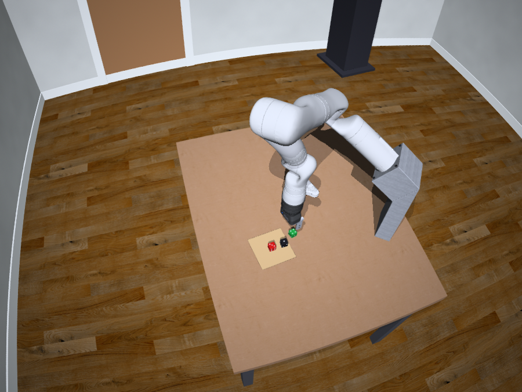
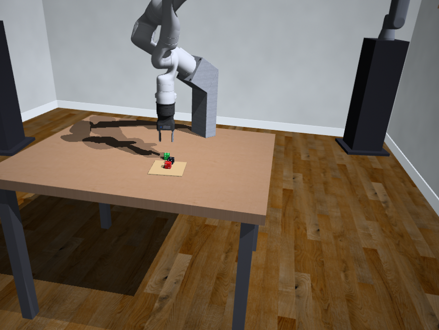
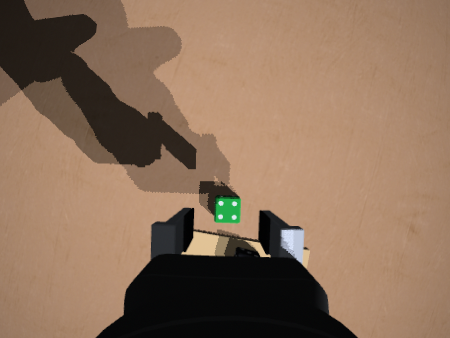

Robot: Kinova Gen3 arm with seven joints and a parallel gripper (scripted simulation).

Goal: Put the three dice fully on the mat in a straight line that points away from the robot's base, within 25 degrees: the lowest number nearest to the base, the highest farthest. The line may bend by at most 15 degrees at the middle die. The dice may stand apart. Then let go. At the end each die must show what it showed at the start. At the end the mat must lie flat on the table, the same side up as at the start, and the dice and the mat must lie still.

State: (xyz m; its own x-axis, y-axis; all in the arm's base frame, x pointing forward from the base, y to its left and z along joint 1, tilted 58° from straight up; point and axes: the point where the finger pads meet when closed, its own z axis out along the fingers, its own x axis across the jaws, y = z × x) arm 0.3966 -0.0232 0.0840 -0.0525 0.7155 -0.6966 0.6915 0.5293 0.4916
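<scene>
My hand is 9 cm above the green die. Round my hand: tan mat: 10 cm below, 10 cm ahead, 2 cm to the left; red die: 10 cm ahead, 9 cm below, 2 cm to the left; black die: 9 cm below, 5 cm ahead, 3 cm to the left.
</scene>
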